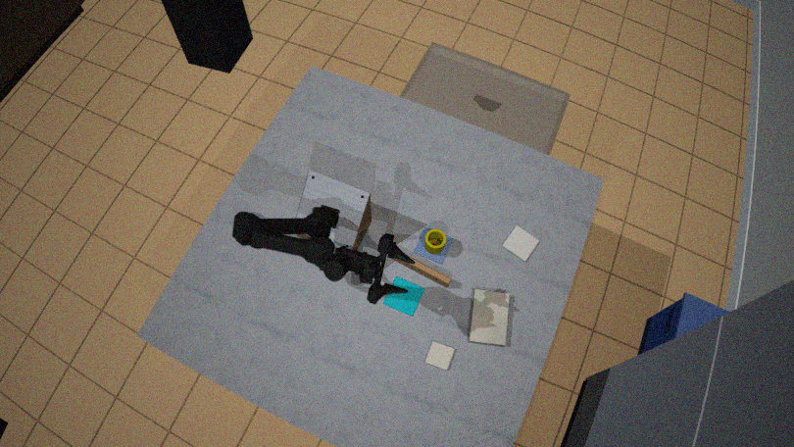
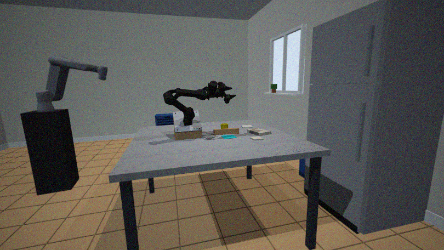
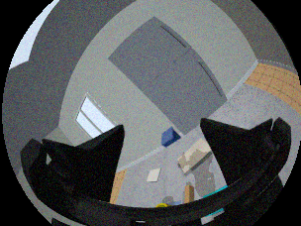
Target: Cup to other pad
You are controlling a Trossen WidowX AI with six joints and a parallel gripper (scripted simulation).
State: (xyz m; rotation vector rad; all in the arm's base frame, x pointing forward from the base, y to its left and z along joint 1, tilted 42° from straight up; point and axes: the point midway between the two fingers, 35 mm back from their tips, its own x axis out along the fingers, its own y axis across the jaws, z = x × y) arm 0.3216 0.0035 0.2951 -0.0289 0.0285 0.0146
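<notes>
Now: the yellow cup 34 cm below my gripper tip, 26 cm to the left of it and 1 cm ahead of it. Round my gripper tip: large cream slab 36 cm below, 27 cm ahead, 7 cm to the left; then cyan pad 38 cm below, 6 cm to the left, 3 cm behind; then wooden bar 36 cm below, 16 cm to the left, 1 cm behind.
</notes>
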